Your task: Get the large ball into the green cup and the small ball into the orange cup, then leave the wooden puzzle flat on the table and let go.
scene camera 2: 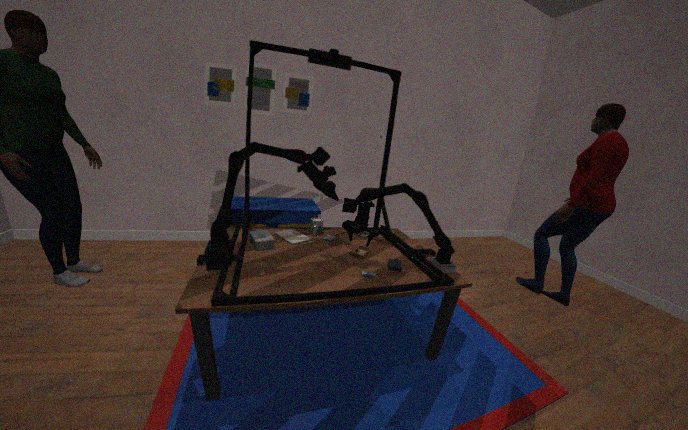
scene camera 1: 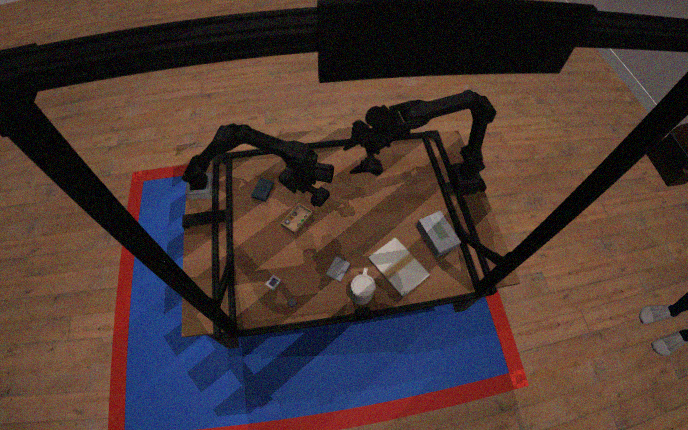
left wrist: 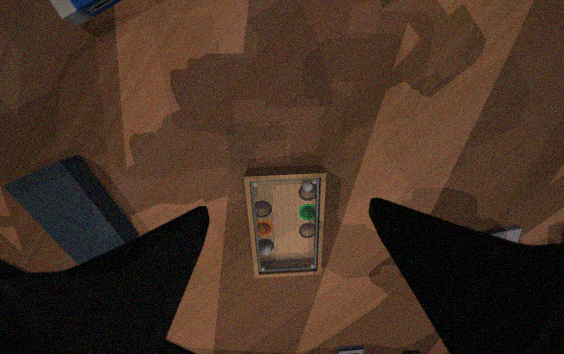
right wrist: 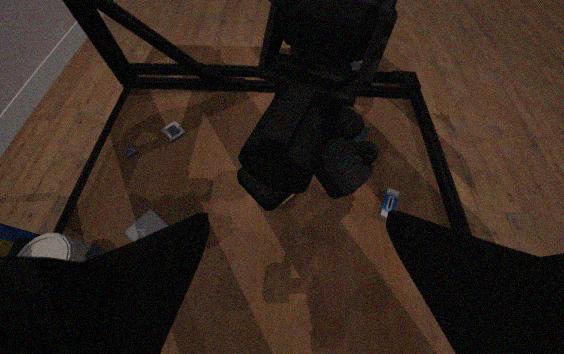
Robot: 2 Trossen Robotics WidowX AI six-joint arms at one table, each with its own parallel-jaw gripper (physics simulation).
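Pixels of known places: left gripper, fingertip midpoint: (scene camera 2: 358,243) (scene camera 1: 305,199) (left wrist: 289,209); right gripper, fingertip midpoint: (scene camera 2: 335,198) (scene camera 1: 347,161) (right wrist: 298,220); left arm's base at its link origin: (scene camera 2: 442,260) (scene camera 1: 198,182); right arm's base at its link origin: (scene camera 2: 219,244) (scene camera 1: 467,172).
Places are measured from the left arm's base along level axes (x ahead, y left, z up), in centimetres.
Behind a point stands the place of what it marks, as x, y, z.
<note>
The wooden puzzle (scene camera 1: 296,218) @(38.9, -16.9, -2.1) (scene camera 2: 361,251) @(39.3, -15.5, -2.2) (left wrist: 280,200) @(40.6, -13.8, -2.2) lies flat on the table, a shallow tray with a clear cover. In the left wrist view, the green cup (left wrist: 307,212) @(41.6, -16.4, -2.2) is on its right side and the orange cup (left wrist: 264,228) @(37.6, -15.0, -2.2) on its left. A pale ball (left wrist: 307,186) @(43.1, -14.7, -2.9) is at the upper right cup and a grey ball (left wrist: 266,246) @(35.8, -17.1, -3.0) at the lower left one; their sizes are hard to compare. My left gripper (scene camera 2: 359,239) @(42.4, -12.2, 3.7) (left wrist: 289,209) @(42.4, -12.2, 3.7) is open and empty above the puzzle. My right gripper (scene camera 2: 335,197) @(56.7, -12.9, 26.2) (right wrist: 298,220) @(56.7, -12.9, 26.2) is open, high and away from it.
A dark blue box (scene camera 1: 262,189) @(25.5, -3.1, -2.3) (left wrist: 65,210) @(26.0, -2.0, -2.3) lies near the puzzle. A blue and white block (scene camera 2: 368,274) @(42.0, 6.4, -2.9) (right wrist: 390,202) @(41.6, 5.8, -2.9) is beyond. A white mug (scene camera 1: 362,286) @(60.2, -46.7, 4.3), an open book (scene camera 1: 399,266) @(75.1, -37.7, -3.1) and a grey box (scene camera 1: 438,233) @(90.5, -27.4, 0.8) stand on the table. The left arm hides most of the puzzle in the right wrist view.
</note>
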